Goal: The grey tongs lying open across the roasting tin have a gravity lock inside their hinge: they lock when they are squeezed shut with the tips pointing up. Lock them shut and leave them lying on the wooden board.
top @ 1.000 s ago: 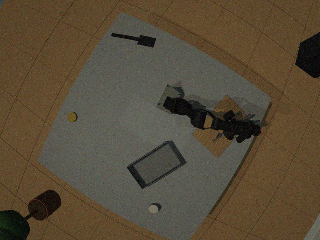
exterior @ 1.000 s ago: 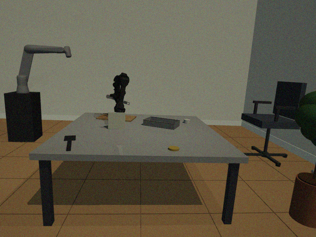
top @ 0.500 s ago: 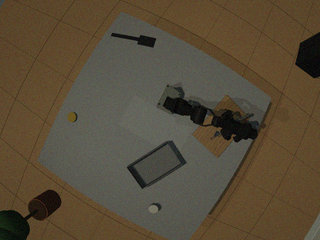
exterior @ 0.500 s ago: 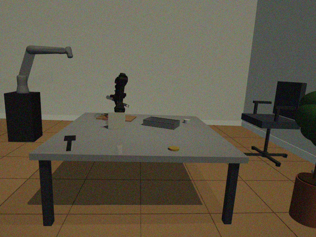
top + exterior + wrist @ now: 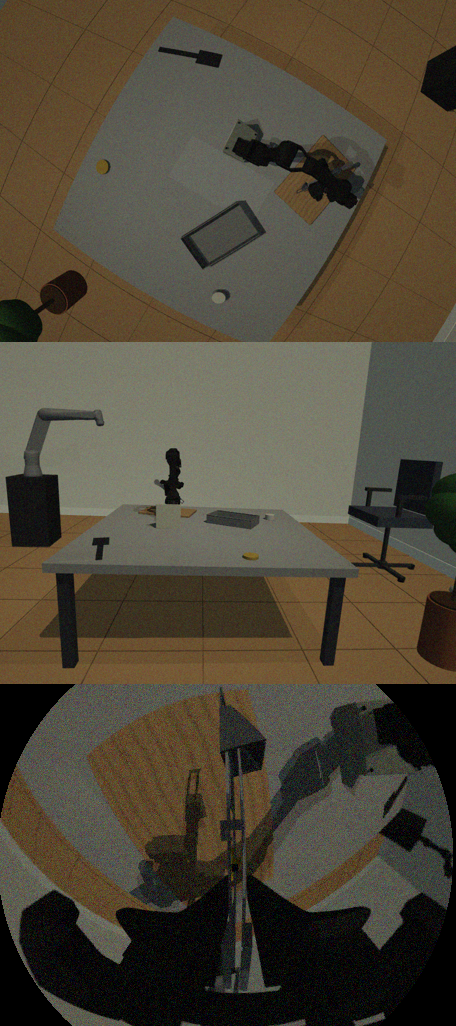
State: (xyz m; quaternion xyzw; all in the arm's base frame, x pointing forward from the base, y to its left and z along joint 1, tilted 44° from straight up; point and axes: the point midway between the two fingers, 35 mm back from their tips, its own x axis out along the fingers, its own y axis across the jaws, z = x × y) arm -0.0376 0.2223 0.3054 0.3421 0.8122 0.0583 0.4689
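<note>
Now: the wooden board 12 cm below my gripper tip, 2 cm to the left of it and 2 cm ahead of it. The rest, counted from my gripper tip: black spatula: 77 cm to the right, 28 cm behind, 12 cm below; roasting tin: 44 cm ahead, 28 cm to the right, 10 cm below; white disc: 72 cm ahead, 15 cm to the right, 11 cm below.
</note>
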